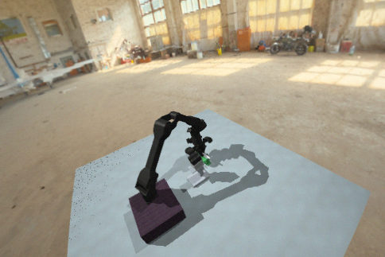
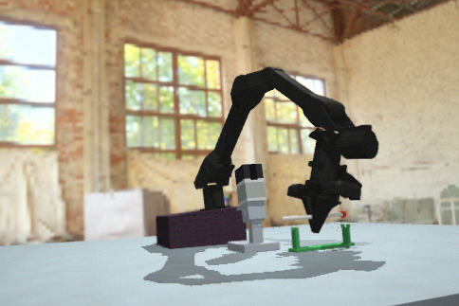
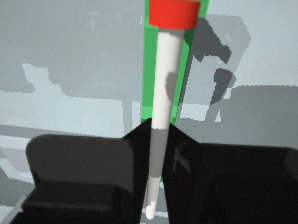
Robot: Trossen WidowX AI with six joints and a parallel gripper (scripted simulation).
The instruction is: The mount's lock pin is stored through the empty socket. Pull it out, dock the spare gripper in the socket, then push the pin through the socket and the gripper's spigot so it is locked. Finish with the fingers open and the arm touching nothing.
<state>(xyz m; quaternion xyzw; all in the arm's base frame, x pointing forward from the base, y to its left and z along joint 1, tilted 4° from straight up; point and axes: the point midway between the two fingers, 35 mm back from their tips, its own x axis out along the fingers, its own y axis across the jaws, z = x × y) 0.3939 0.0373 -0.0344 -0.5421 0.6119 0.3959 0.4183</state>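
My gripper tip is now 1 cm to the right of the green rack and 1 cm above it. Round my gripper tip: grey mount: 11 cm behind, 8 cm to the right, 2 cm above; then spare gripper: 11 cm behind, 9 cm above, 8 cm to the right.
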